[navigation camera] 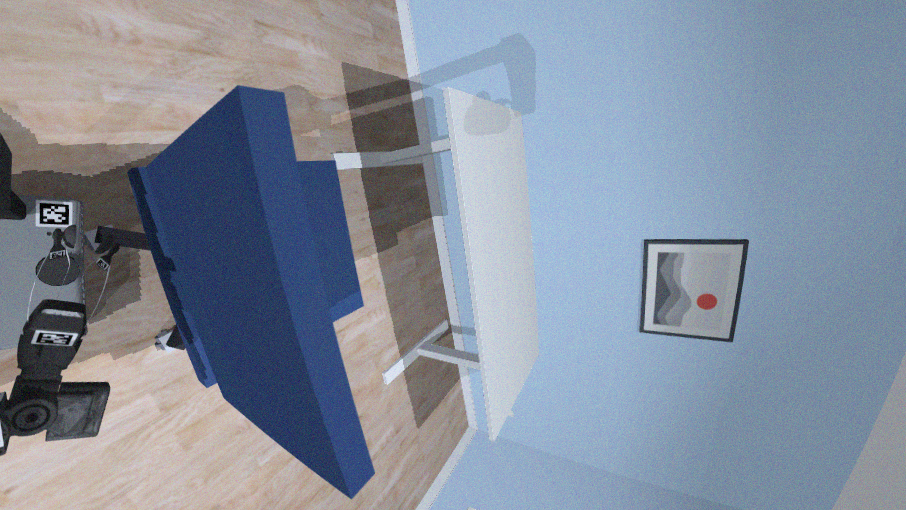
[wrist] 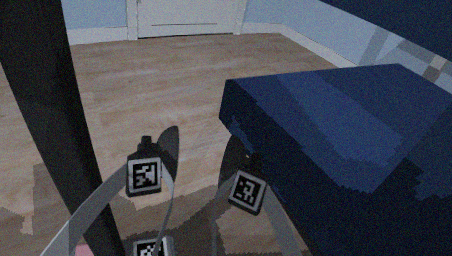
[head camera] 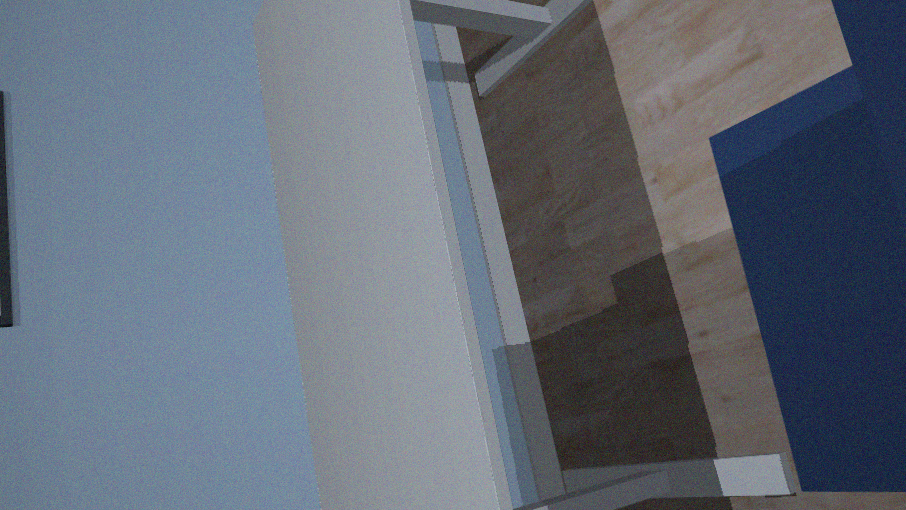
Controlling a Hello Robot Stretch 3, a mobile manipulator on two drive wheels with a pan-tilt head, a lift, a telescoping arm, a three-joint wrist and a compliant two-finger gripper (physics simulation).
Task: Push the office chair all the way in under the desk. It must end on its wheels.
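Seen in the pictures: gripper, fingertip midpoint: (navigation camera: pixel 92 230) (wrist: pixel 202 149); robot's base at its link origin: (navigation camera: pixel 57 267).
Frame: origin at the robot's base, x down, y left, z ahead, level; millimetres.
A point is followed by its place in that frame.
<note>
The blue office chair (head camera: pixel 830 285) {x -470, y 60, z 521 mm} (navigation camera: pixel 266 272) {x -954, y 31, z 147 mm} (wrist: pixel 320 120) {x -470, y 121, z 193 mm} stands in front of the white desk (head camera: pixel 374 253) {x -721, y -9, z 1254 mm} (navigation camera: pixel 497 253) {x -720, y 31, z 1227 mm}, outside the tabletop's edge. In the head view its near corner lies close to the end of a desk foot. In the navigation view the tall backrest hides much of the seat, and part of the seat shows on the desk side. The seat looks level; most of the wheels are hidden. My gripper (wrist: pixel 202 149) {x -478, y 83, z 50 mm} (navigation camera: pixel 86 243) {x -478, y 83, z 50 mm} is open with nothing between its fingers. Its right finger is right beside the chair's blue edge in the wrist view; contact cannot be told.
The desk's white feet (head camera: pixel 751 475) (navigation camera: pixel 402 370) reach out over the wood floor (navigation camera: pixel 278 449) {x -1, y -823, z 584 mm} on both sides. The blue wall (navigation camera: pixel 602 158) {x -1121, y 520, z 1655 mm} with a framed picture (navigation camera: pixel 694 245) {x -1542, y 76, z 1768 mm} is behind the desk. A white door (wrist: pixel 185 17) {x -136, y 1662, z 269 mm} shows far off in the wrist view.
</note>
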